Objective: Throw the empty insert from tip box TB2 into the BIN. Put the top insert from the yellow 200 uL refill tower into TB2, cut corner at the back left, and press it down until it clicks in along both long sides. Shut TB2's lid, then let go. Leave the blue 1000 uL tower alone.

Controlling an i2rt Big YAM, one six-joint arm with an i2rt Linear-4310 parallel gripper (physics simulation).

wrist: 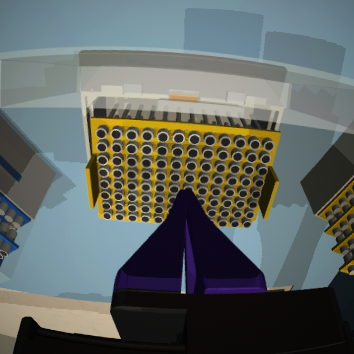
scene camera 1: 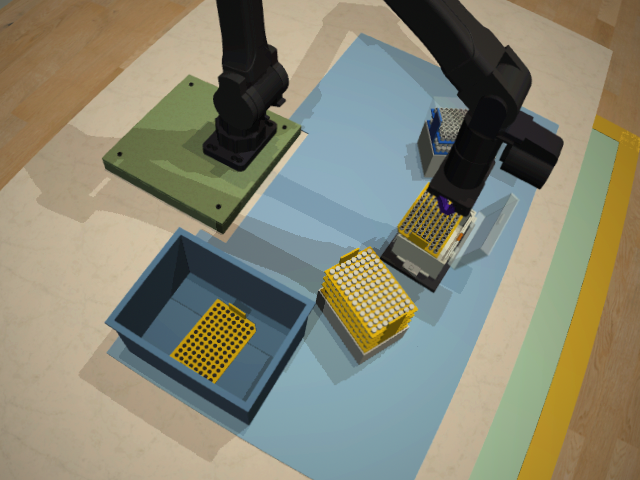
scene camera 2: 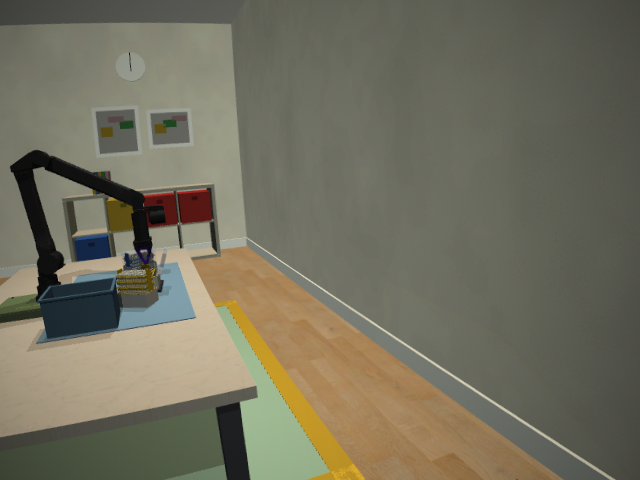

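Observation:
The tip box TB2 (scene camera 1: 419, 254) stands on a dark base, its clear lid (scene camera 1: 496, 229) (wrist: 185, 67) open and leaning back. A yellow insert with tips (scene camera 1: 426, 222) (wrist: 131, 162) lies in its top, with a gap along the hinge side; whether its long sides are clicked in, I cannot tell. My gripper (scene camera 1: 448, 210) (scene camera 2: 145, 262) (wrist: 184, 197) is shut and empty, its purple fingertips over the insert's middle on the side away from the lid in the wrist view. An empty yellow insert (scene camera 1: 214, 338) lies inside the BIN (scene camera 1: 279, 356) (scene camera 2: 80, 312). The cut corner of TB2's insert is not clear.
The yellow refill tower (scene camera 1: 369, 291) (scene camera 2: 135, 283) stands between the BIN and TB2. The blue tower (scene camera 1: 448, 124) (wrist: 10, 217) stands on TB2's other side, partly behind the arm. The arm's green base plate (scene camera 1: 155, 134) lies at the left.

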